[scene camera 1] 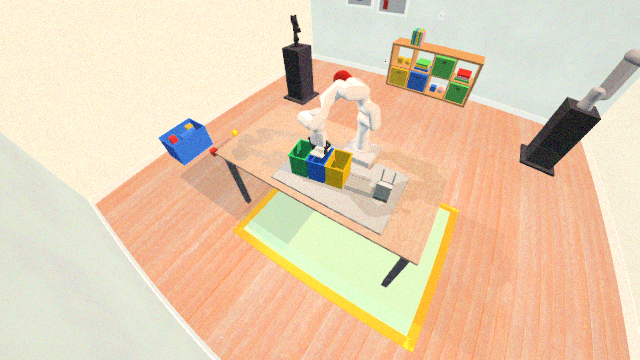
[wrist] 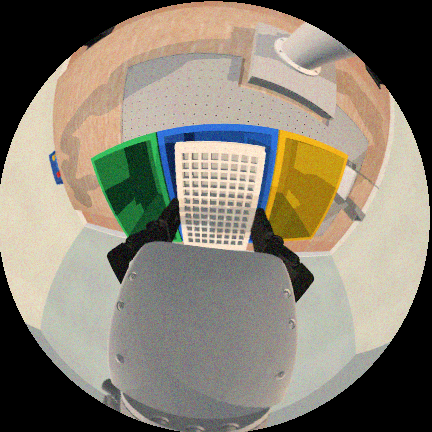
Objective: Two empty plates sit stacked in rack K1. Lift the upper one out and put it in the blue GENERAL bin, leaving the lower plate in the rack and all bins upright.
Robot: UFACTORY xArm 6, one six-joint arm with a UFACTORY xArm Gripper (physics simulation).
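Where they show: gripper, between the fingertips: (scene camera 1: 319, 151) (wrist: 216, 213); arm's base, origin of its link: (scene camera 1: 361, 147).
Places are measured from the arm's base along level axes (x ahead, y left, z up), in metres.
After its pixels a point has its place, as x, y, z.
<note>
My gripper (scene camera 1: 320, 145) @(0.368, -0.123, 0.175) (wrist: 216, 213) @(0.368, -0.123, 0.175) is shut on a white perforated plate (scene camera 1: 320, 151) @(0.371, -0.116, 0.180) (wrist: 220, 147) @(0.299, -0.133, 0.171), one black finger at each long side. The plate is over the mouth of the upright blue bin (scene camera 1: 316, 173) @(0.447, -0.098, 0.048) (wrist: 217, 128) @(0.282, -0.139, 0.148), near rim height; its exact height is hard to tell. In the wrist view blue rim shows beyond its far end and both sides. Rack K1 (scene camera 1: 383, 192) @(0.344, 0.342, 0.057) (wrist: 352, 208) @(0.323, 0.284, 0.094) stands apart, past the yellow bin. A white plate (wrist: 346, 181) @(0.266, 0.321, -0.002) shows in the rack in the wrist view, partly hidden by the yellow bin.
The green bin (scene camera 1: 299, 164) @(0.472, -0.220, 0.085) (wrist: 125, 187) @(0.402, -0.308, 0.093) and yellow bin (scene camera 1: 336, 176) @(0.418, 0.042, 0.081) (wrist: 312, 175) @(0.306, 0.059, 0.081) stand upright, tight against either side of the blue bin, on a grey perforated board (scene camera 1: 350, 205) @(0.487, 0.198, -0.032) (wrist: 200, 90) @(0.189, -0.196, -0.032). The robot's base (scene camera 1: 364, 157) @(0.086, 0.076, 0.004) (wrist: 295, 82) @(0.103, 0.001, 0.004) is behind them.
</note>
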